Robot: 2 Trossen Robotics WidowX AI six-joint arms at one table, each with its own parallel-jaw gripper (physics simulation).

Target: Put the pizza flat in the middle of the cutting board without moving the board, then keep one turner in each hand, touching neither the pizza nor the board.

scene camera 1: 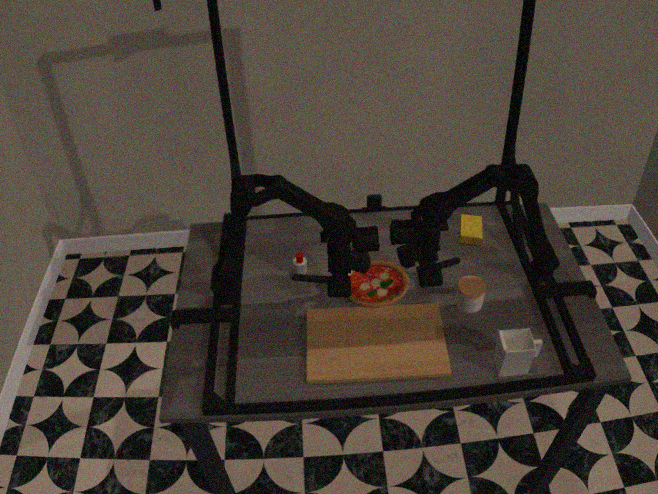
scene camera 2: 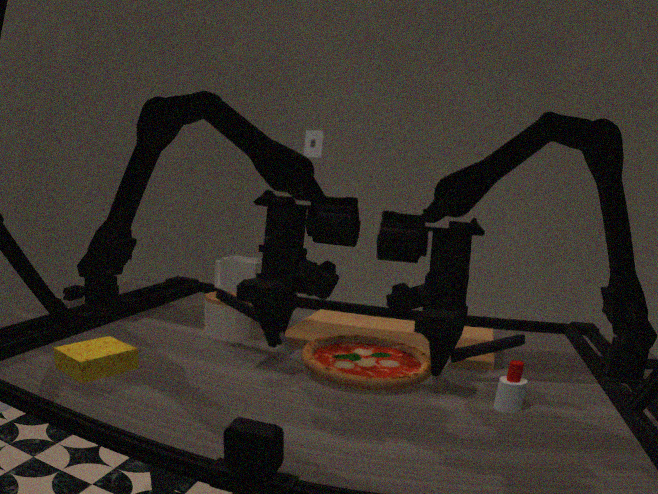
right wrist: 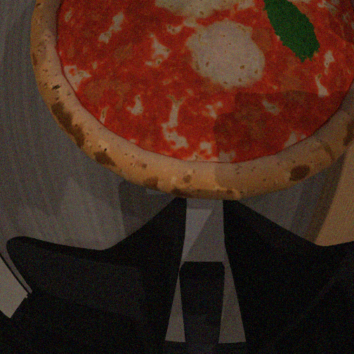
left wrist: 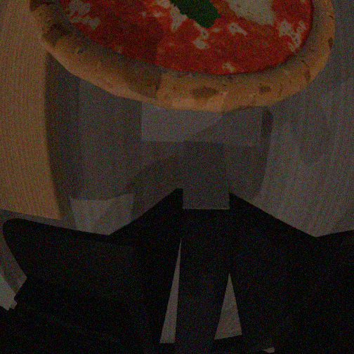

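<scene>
The pizza (scene camera 1: 378, 283) (scene camera 2: 366, 364) (left wrist: 200, 90) (right wrist: 135, 170) lies face up and looks level between my grippers, behind the cutting board (scene camera 1: 377, 345) (scene camera 2: 366, 323) (left wrist: 25, 125) in scene camera 1. My left gripper (scene camera 1: 430, 281) (scene camera 2: 273, 341) (left wrist: 200, 197) is shut on one turner (scene camera 1: 447, 263) (scene camera 2: 233, 304) (left wrist: 200, 127); its blade runs under the crust. My right gripper (scene camera 1: 339, 292) (scene camera 2: 436, 371) (right wrist: 203, 203) is shut on the other turner (scene camera 1: 310, 278) (scene camera 2: 488, 348) (right wrist: 202, 232), whose blade is hidden beneath the pizza. I cannot tell whether the pizza is off the table.
A white bottle with a red cap (scene camera 1: 299, 264) (scene camera 2: 511, 393) stands near the right turner's handle. A round container with a tan top (scene camera 1: 471, 300) and a white pitcher (scene camera 1: 515, 358) stand at the right in scene camera 1. A yellow sponge (scene camera 1: 471, 233) (scene camera 2: 95, 358) lies behind them.
</scene>
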